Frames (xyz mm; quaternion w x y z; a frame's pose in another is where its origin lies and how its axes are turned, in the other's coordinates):
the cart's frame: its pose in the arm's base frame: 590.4 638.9 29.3 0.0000 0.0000 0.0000 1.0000
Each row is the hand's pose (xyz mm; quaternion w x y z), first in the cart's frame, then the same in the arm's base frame.
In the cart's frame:
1: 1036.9 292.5 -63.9 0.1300 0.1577 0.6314 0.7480
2: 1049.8 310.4 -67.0 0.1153 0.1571 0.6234 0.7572
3: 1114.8 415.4 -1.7 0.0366 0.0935 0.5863 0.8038
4: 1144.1 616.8 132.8 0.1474 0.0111 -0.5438 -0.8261
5: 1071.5 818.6 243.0 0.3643 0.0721 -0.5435 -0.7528
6: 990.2 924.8 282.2 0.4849 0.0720 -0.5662 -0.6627
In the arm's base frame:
1: -446.5 346.4 -34.6 0.7480 0.6314 -0.1577 -0.1300
2: -459.4 328.5 -37.7 0.7572 0.6234 -0.1571 -0.1153
3: -524.4 223.5 27.6 0.8038 0.5863 -0.0935 -0.0366
4: -553.7 22.1 162.1 0.8261 0.5438 0.0111 0.1474
5: -481.1 -179.7 272.3 0.7528 0.5435 0.0721 0.3643
6: -399.8 -285.9 311.5 0.6627 0.5662 0.0720 0.4849

